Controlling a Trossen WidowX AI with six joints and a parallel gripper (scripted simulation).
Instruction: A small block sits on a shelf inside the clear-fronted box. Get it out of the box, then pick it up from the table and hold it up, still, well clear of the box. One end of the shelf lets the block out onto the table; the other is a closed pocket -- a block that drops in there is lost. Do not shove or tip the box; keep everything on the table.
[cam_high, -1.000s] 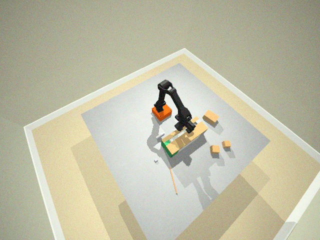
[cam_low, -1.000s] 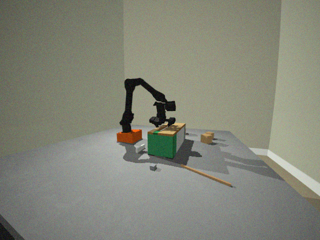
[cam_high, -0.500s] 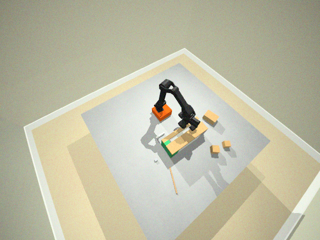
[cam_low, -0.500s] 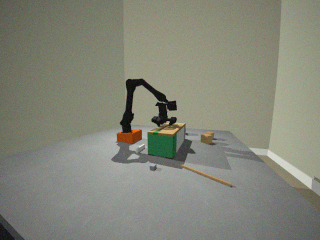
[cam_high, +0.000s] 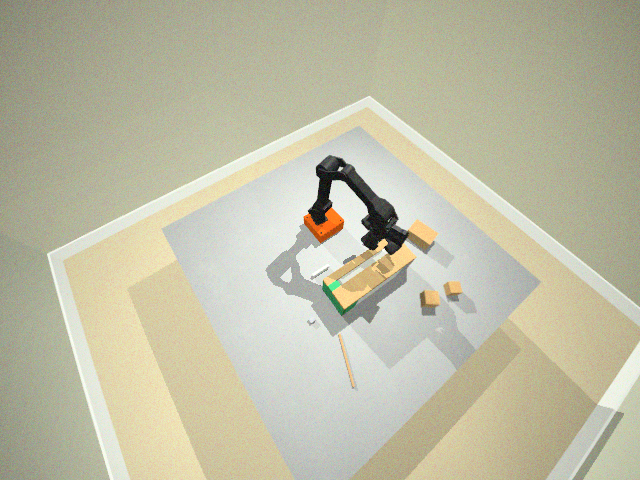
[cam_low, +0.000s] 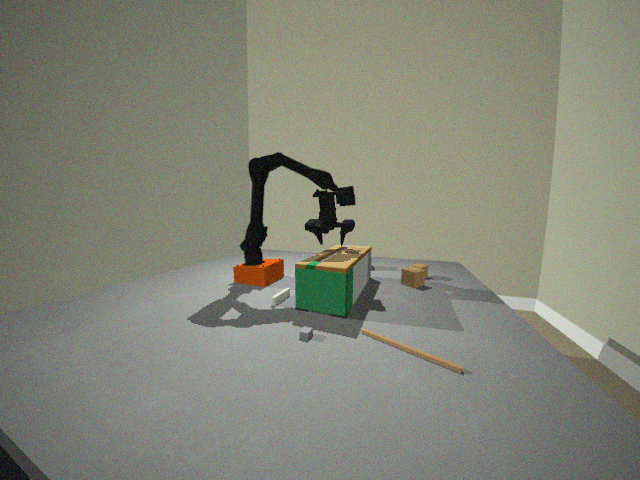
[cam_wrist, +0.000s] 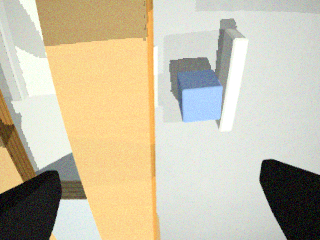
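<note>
Now: the blue block 40 mm behind my gripper tip, 30 mm to the left of it and 120 mm below it. Round my gripper tip: grey block 130 mm ahead, 410 mm to the right, 130 mm below; tan block 40 mm ahead, 240 mm to the left, 110 mm below; box 50 mm ahead, 110 mm to the right, 80 mm below.
</note>
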